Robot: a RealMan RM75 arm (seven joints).
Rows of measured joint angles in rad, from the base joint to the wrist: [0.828, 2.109, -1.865, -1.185, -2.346, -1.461, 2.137]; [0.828, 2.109, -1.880, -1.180, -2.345, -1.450, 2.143]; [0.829, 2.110, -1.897, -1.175, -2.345, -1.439, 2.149]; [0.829, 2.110, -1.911, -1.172, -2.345, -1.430, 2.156]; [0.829, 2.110, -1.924, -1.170, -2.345, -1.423, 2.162]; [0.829, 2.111, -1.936, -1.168, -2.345, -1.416, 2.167]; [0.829, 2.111, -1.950, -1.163, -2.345, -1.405, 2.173]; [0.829, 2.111, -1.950, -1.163, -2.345, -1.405, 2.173]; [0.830, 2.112, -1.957, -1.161, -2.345, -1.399, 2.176]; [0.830, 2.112, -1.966, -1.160, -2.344, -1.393, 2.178]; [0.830, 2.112, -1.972, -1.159, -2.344, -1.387, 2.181]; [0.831, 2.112, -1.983, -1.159, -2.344, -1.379, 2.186]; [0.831, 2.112, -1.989, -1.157, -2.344, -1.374, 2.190]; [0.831, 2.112, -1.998, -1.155, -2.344, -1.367, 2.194]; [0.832, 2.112, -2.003, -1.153, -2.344, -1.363, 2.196]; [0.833, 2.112, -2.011, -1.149, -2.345, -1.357, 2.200]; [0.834, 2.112, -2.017, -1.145, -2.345, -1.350, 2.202]
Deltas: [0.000, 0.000, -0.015, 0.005, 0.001, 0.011, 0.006]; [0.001, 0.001, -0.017, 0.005, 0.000, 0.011, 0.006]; [0.000, 0.000, -0.014, 0.003, 0.000, 0.009, 0.007]; [0.000, 0.000, -0.013, 0.002, 0.000, 0.007, 0.006]; [0.000, 0.001, -0.012, 0.002, 0.000, 0.007, 0.005]; [0.000, 0.000, -0.014, 0.005, 0.000, 0.011, 0.006]; [0.000, 0.000, 0.000, 0.000, 0.000, 0.000, 0.000]; [0.001, 0.001, -0.007, 0.002, 0.000, 0.006, 0.003]; [0.000, 0.000, -0.009, 0.001, 0.001, 0.006, 0.002]; [0.000, 0.000, -0.006, 0.001, 0.000, 0.006, 0.003]; [0.001, 0.000, -0.011, 0.000, 0.000, 0.008, 0.005]; [0.000, 0.000, -0.006, 0.002, 0.000, 0.005, 0.004]; [0.000, 0.000, -0.009, 0.002, 0.000, 0.007, 0.004]; [0.001, 0.000, -0.005, 0.002, 0.000, 0.004, 0.002]; [0.001, 0.000, -0.008, 0.004, -0.001, 0.006, 0.004]; [0.001, 0.000, -0.006, 0.004, 0.000, 0.007, 0.002]
